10 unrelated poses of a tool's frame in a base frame.
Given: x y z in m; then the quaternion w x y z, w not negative.
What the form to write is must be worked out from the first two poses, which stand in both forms.
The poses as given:
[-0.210, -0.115, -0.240, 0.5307, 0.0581, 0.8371, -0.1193]
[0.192, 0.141, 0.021, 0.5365, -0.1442, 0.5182, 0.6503]
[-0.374, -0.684, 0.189, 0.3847, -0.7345, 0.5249, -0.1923]
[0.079, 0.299, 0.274, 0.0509, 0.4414, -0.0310, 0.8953]
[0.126, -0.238, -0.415, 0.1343, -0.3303, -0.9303, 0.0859]
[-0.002, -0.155, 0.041, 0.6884, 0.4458, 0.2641, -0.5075]
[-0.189, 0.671, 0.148, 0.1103, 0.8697, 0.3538, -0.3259]
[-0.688, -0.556, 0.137, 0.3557, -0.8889, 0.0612, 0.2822]
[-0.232, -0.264, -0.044, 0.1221, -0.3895, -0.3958, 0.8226]
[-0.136, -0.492, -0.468, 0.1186, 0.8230, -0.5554, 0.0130]
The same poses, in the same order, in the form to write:
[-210, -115, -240, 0.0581, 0.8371, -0.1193, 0.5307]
[192, 141, 21, -0.1442, 0.5182, 0.6503, 0.5365]
[-374, -684, 189, -0.7345, 0.5249, -0.1923, 0.3847]
[79, 299, 274, 0.4414, -0.0310, 0.8953, 0.0509]
[126, -238, -415, -0.3303, -0.9303, 0.0859, 0.1343]
[-2, -155, 41, 0.4458, 0.2641, -0.5075, 0.6884]
[-189, 671, 148, 0.8697, 0.3538, -0.3259, 0.1103]
[-688, -556, 137, -0.8889, 0.0612, 0.2822, 0.3557]
[-232, -264, -44, -0.3895, -0.3958, 0.8226, 0.1221]
[-136, -492, -468, 0.8230, -0.5554, 0.0130, 0.1186]

